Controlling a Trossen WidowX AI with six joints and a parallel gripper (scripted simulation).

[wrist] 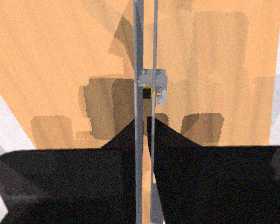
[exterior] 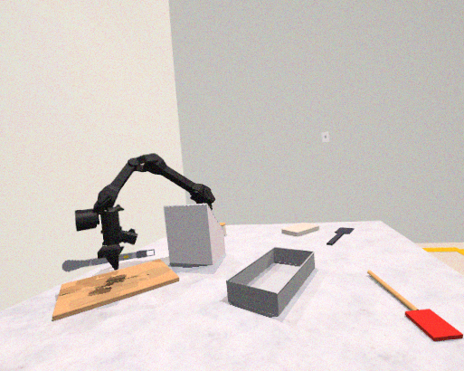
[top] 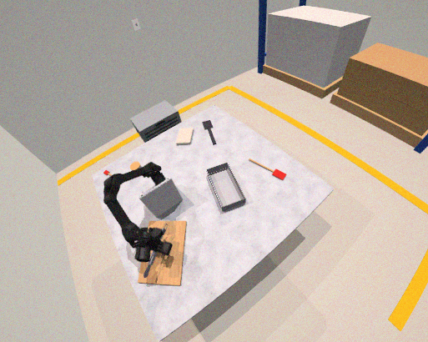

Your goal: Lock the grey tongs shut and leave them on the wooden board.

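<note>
The wooden board is 5 cm below my gripper tip. Also, from my gripper tip: red brush (80 cm to the left, 12 cm behind, 5 cm below); then grey roasting tin (53 cm ahead, 12 cm to the left, 3 cm below); then cork-topped jar (66 cm to the left, 10 cm ahead, 2 cm below).
</note>
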